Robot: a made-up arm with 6 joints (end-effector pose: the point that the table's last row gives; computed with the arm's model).
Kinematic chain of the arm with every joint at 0, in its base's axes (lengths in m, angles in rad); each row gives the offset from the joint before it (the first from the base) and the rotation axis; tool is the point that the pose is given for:
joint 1: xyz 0 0 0.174 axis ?
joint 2: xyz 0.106 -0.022 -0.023 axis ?
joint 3: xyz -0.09 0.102 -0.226 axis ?
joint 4: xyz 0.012 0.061 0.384 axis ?
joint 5: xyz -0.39 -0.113 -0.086 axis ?
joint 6: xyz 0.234 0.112 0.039 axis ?
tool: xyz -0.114 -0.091 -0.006
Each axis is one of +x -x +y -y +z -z.
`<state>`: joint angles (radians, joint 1 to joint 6).
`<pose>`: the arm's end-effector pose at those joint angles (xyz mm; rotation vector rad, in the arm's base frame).
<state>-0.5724 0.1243 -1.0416 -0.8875 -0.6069 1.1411</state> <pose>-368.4 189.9 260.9 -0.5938 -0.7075 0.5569</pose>
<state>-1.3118 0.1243 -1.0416 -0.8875 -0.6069 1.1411</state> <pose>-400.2 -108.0 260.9 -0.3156 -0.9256 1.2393</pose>
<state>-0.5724 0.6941 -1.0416 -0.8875 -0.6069 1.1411</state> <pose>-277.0 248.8 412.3 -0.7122 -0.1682 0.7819</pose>
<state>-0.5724 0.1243 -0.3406 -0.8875 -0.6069 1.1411</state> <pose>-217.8 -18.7 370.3 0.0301 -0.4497 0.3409</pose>
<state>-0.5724 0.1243 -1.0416 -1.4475 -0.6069 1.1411</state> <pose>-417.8 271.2 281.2 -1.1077 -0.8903 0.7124</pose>
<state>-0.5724 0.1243 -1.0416 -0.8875 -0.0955 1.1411</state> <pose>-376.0 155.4 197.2 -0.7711 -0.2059 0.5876</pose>
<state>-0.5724 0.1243 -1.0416 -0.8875 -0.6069 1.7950</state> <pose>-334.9 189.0 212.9 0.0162 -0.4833 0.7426</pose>
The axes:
joint 1: -z
joint 2: +y
joint 3: +x
joint 4: +x
joint 5: +z
joint 6: +x

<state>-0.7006 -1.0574 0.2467 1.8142 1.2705 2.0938</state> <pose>-398.8 -165.8 -231.9 -0.5062 -0.6899 -1.6177</pose>
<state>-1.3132 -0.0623 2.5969 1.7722 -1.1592 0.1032</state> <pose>82.7 -305.4 -173.5 -0.5156 -1.8070 0.1374</pose>
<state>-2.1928 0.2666 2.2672 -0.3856 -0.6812 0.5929</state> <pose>305.8 -241.8 -281.8 0.4258 2.1170 0.1799</pose>
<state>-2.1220 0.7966 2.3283 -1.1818 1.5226 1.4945</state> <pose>432.0 -492.7 217.3 -0.7817 -2.3999 -0.7529</pose>
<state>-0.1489 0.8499 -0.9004 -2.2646 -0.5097 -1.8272</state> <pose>-220.6 448.7 324.3 1.3123 1.1515 -0.0275</pose>
